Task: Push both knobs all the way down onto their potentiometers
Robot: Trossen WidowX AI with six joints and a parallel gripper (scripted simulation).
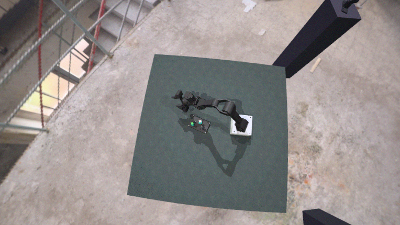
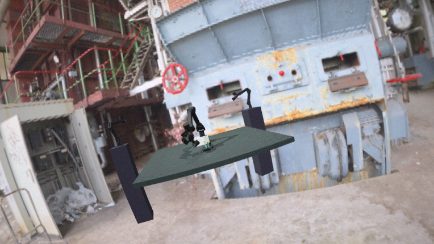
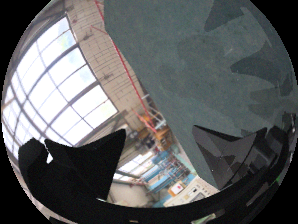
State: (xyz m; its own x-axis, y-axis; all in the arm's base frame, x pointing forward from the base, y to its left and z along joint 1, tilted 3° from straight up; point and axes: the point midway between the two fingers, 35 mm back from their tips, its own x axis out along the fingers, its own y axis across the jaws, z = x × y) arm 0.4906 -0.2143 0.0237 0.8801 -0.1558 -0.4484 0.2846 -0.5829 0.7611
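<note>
Now: gripper tip 17 cm to the right of the green knob, 14 cm past it and 6 cm above it. Also, from my gripper tip: white knob: 20 cm behind, 16 cm to the left, 6 cm below.
</note>
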